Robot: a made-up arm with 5 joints.
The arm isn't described. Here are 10 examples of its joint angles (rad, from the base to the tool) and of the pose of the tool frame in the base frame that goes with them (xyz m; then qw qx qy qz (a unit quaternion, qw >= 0)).
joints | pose
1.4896 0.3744 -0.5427 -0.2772 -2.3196 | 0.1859 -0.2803 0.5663 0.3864 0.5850 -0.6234 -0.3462
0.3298 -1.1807 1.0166 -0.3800 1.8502 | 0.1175 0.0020 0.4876 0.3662 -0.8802 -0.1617 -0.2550
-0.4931 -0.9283 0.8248 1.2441 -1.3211 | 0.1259 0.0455 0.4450 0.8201 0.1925 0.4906 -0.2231
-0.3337 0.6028 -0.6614 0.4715 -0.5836 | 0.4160 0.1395 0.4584 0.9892 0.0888 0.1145 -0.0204
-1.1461 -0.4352 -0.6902 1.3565 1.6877 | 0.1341 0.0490 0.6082 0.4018 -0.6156 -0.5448 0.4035
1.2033 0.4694 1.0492 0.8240 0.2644 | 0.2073 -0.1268 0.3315 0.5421 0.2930 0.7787 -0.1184
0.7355 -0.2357 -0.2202 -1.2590 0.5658 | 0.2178 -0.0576 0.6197 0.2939 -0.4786 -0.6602 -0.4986
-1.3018 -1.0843 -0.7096 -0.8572 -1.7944 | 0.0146 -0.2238 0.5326 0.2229 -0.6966 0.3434 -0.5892
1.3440 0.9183 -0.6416 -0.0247 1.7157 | 0.2220 -0.3708 0.3815 0.5103 -0.7147 0.4162 -0.2358
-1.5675 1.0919 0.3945 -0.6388 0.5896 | 0.0909 0.2603 0.2269 0.5503 -0.4386 -0.1453 0.6955
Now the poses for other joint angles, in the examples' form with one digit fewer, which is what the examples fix.
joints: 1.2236 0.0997 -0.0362 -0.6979 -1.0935
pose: 0.248 -0.204 0.556 0.659 0.149 -0.518 -0.525
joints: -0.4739 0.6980 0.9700 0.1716 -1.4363
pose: 0.275 0.121 0.279 0.634 0.018 0.663 -0.398
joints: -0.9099 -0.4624 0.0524 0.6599 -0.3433
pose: 0.153 0.102 0.552 0.953 0.005 0.004 0.303
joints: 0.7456 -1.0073 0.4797 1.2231 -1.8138
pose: 0.171 0.006 0.503 0.472 0.623 0.024 -0.623
